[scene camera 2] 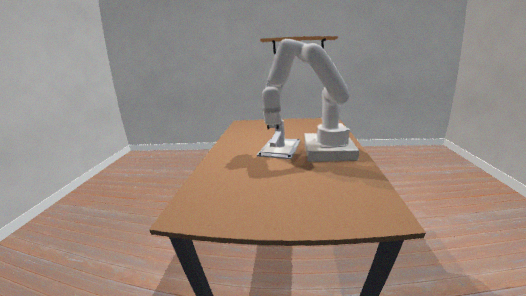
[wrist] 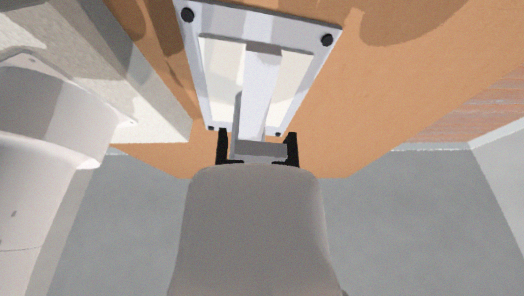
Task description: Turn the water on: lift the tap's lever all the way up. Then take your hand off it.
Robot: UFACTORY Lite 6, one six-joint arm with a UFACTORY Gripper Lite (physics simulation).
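Places are measured from the arm's base along level axes (x ahead, y left, z up), in metres.
Pixels of known places: hand, tool point: (scene camera 2: 273, 126) (wrist: 256, 150); arm's base, link origin: (scene camera 2: 329, 142) (wrist: 66, 101).
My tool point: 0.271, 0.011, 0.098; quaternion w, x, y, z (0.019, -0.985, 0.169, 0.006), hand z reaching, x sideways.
For each thing: its top centre in the pictures, then the offset to it from my tool point, as dx, dy, dz. "pt": a spot on its surface instead. Level surfaces: height alone.
- white tap, surface spot: (scene camera 2: 282, 134) pt -0.051, -0.083, -0.068
- flat base plate, top centre: (wrist: 250, 98) (scene camera 2: 280, 145) -0.039, -0.104, -0.137
- lever, surface spot: (wrist: 260, 150) pt +0.004, +0.008, +0.004
- brown table, surface height: dz -0.149
The white tap (scene camera 2: 282, 134) stands on a flat base plate (scene camera 2: 287, 152) (wrist: 295, 27) on the table. Its spout (scene camera 2: 275, 138) (wrist: 259, 90) points away from my hand in the wrist view. My gripper (scene camera 2: 273, 127) (wrist: 257, 148) is open at the top of the tap. Its two black fingers stand one on each side of the lever (wrist: 260, 150), whose grey end face shows between them. The lever looks tilted up towards the hand. The rest of it is hidden by the hand in both views, so its exact angle and any contact with the hand cannot be told.
The robot's base block (scene camera 2: 332, 151) (wrist: 165, 112) stands close beside the base plate on the brown table (scene camera 2: 290, 200) (wrist: 380, 90). A wooden shelf (scene camera 2: 300, 38) hangs on the back wall, behind the arm.
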